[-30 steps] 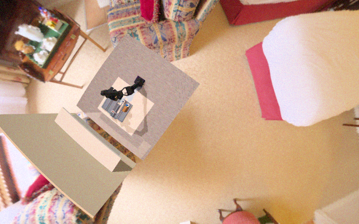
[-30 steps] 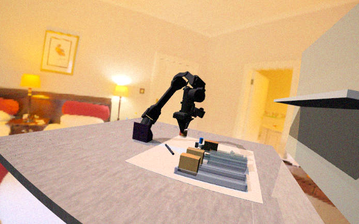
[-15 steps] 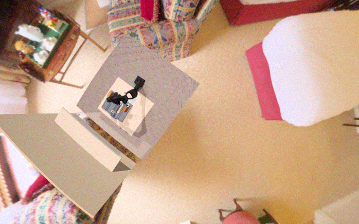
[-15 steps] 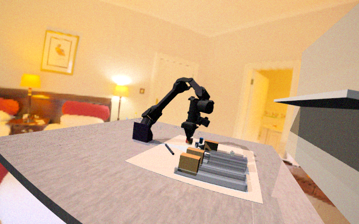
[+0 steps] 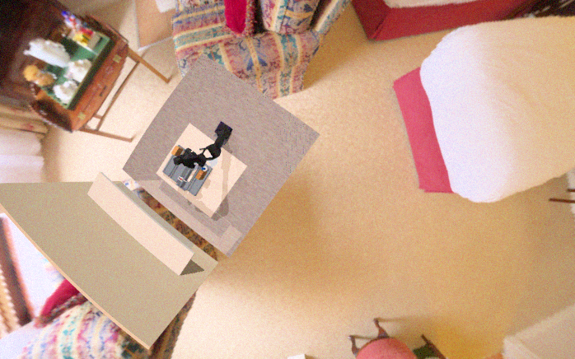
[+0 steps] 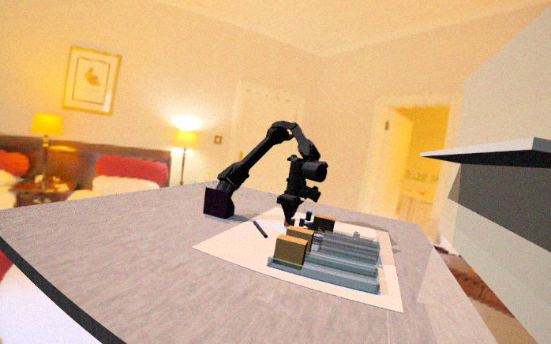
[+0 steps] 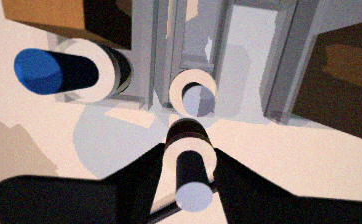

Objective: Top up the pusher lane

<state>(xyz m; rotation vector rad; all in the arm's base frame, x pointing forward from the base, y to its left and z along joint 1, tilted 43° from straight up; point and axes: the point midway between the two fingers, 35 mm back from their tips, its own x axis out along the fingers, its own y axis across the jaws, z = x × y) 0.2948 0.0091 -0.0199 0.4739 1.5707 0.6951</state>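
Right now the thin black rod is 90 mm behind my gripper tip, 50 mm below it and 30 mm to the right of it. The rest, counted from my gripper tip: shelf: 550 mm ahead, 310 mm above, 50 mm to the left.
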